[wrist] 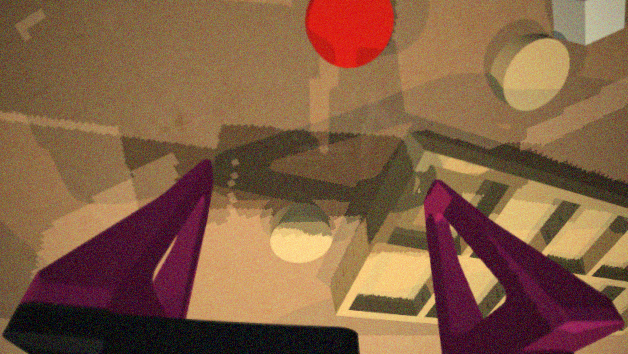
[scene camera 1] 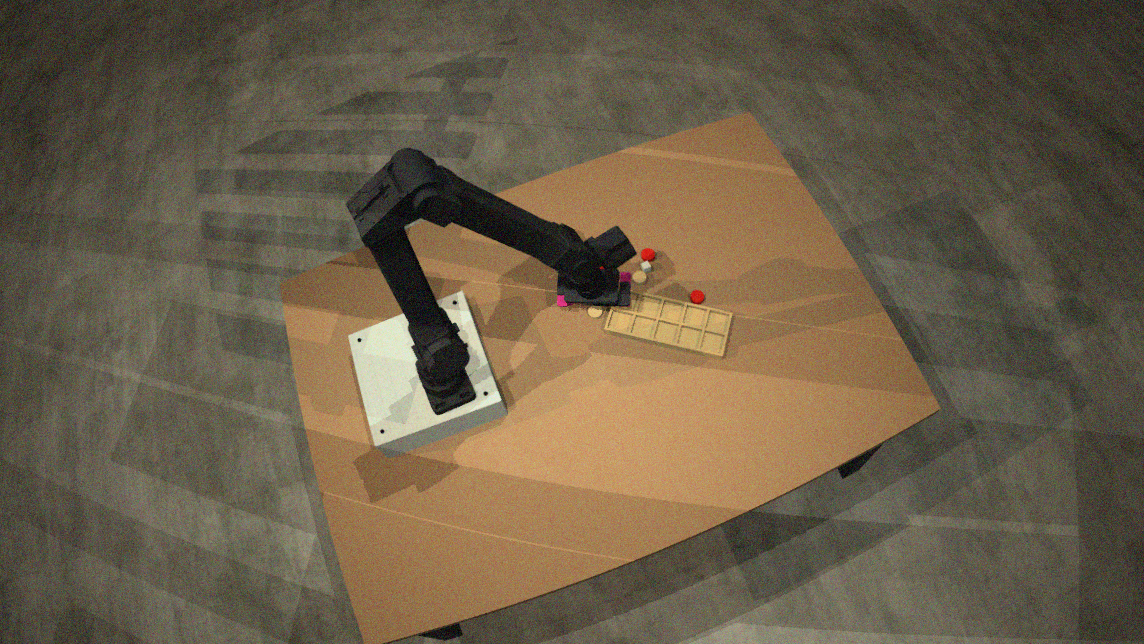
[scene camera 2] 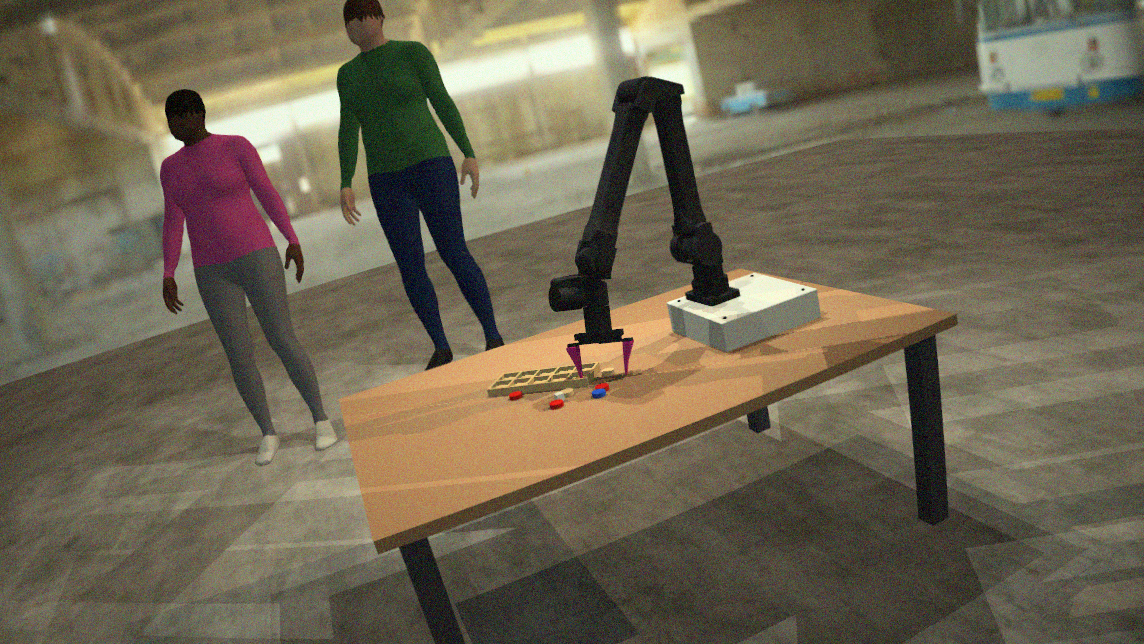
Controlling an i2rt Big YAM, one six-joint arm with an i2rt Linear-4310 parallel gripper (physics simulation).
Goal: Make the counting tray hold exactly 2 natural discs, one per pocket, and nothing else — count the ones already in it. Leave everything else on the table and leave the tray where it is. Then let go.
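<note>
The pale wooden counting tray (scene camera 1: 664, 344) (scene camera 2: 536, 389) (wrist: 350, 267) lies flat; no disc shows in its pockets in the first scene view. One natural disc (scene camera 1: 594, 312) (scene camera 2: 607, 372) (wrist: 301, 235) lies on the table just off the tray's end nearest the robot base. Another natural disc (scene camera 1: 639, 276) (scene camera 2: 568, 392) (wrist: 536, 75) lies outside the tray's long side, beside the white cube. My gripper (scene camera 1: 594, 288) (scene camera 2: 603, 375) (wrist: 324, 180) is wide open and empty, above the table near the first disc. In the wrist view that disc shows between the fingers, and the right finger covers part of the tray.
A white cube (scene camera 1: 646, 266) (scene camera 2: 559, 396) (wrist: 587, 20) stands near red discs (scene camera 1: 647, 254) (scene camera 2: 556, 404). Another red disc (scene camera 1: 697, 296) (scene camera 2: 515, 395) lies by the tray's long side. A third red disc (scene camera 2: 602, 387) (wrist: 350, 30) lies beside a blue disc (scene camera 2: 598, 393).
</note>
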